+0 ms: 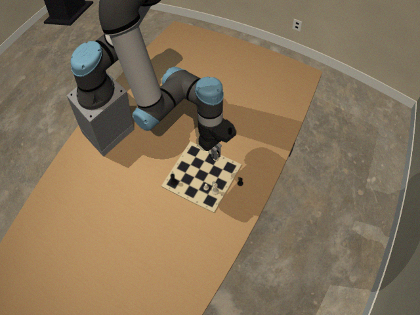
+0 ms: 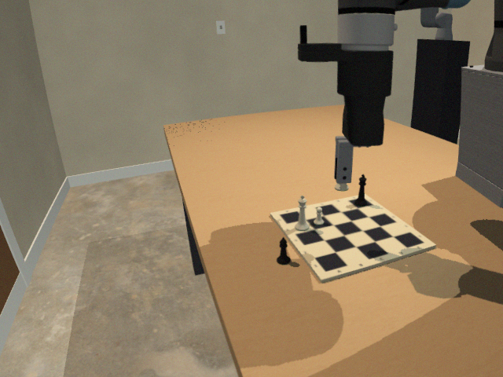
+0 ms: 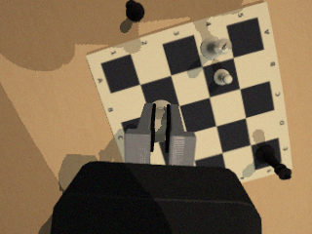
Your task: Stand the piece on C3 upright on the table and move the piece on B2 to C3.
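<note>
Right now the chessboard is 13 cm below my hand, 5 cm behind it and 3 cm to the right of it. Also, from my hand: white pawn (12 cm below, 7 cm to the right, 1 cm behind); then white knight (2 cm below); then white king (10 cm below, 7 cm to the right, 2 cm ahead).
</note>
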